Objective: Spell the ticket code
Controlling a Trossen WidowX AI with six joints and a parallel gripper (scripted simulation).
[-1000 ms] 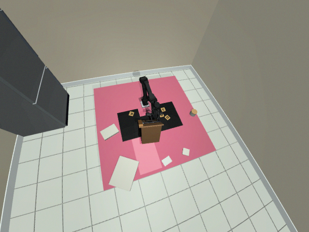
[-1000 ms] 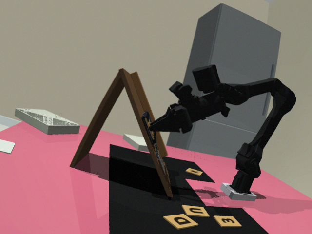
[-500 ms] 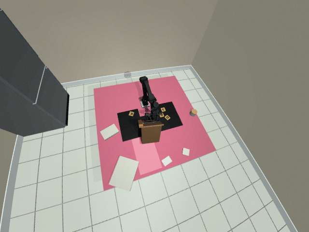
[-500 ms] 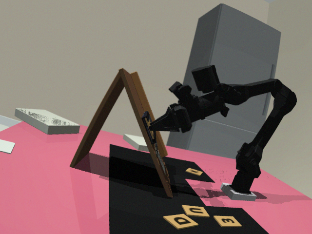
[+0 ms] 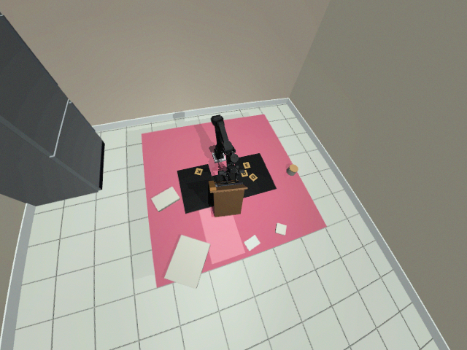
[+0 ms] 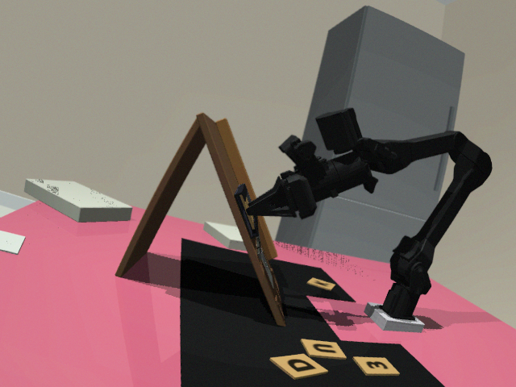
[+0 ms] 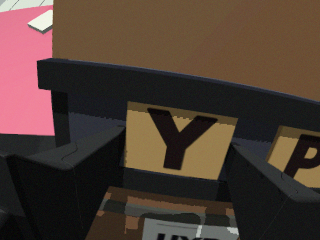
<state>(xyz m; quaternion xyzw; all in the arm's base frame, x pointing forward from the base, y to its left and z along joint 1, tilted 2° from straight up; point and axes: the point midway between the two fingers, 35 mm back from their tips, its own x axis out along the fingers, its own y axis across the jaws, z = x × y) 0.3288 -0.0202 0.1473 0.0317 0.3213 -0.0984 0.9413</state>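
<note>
My gripper tip is 6 cm past the white ticket, 2 cm to the left of it and 9 cm above it. Round my gripper tip: black mat 15 cm behind, 2 cm to the left, 16 cm below.
</note>
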